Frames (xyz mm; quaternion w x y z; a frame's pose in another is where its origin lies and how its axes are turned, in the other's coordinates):
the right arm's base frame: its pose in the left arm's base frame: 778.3 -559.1 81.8 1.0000 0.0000 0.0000 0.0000
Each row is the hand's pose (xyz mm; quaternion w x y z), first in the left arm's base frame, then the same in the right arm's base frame.
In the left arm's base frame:
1: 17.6 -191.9 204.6 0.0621 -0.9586 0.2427 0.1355
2: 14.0 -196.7 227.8 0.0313 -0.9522 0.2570 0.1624
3: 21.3 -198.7 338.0 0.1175 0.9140 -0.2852 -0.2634
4: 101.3 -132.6 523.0 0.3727 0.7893 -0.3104 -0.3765
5: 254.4 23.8 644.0 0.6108 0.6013 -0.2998 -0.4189
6: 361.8 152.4 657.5 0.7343 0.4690 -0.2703 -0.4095
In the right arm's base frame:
1: -760.7 367.2 122.8 0.0621 -0.9586 0.2427 0.1355
2: -764.3 362.4 146.0 0.0313 -0.9522 0.2570 0.1624
3: -757.0 360.4 256.2 0.1175 0.9140 -0.2852 -0.2634
4: -677.0 426.5 441.2 0.3727 0.7893 -0.3104 -0.3765
5: -523.9 582.9 562.2 0.6108 0.6013 -0.2998 -0.4189
6: -416.5 711.5 575.7 0.7343 0.4690 -0.2703 -0.4095

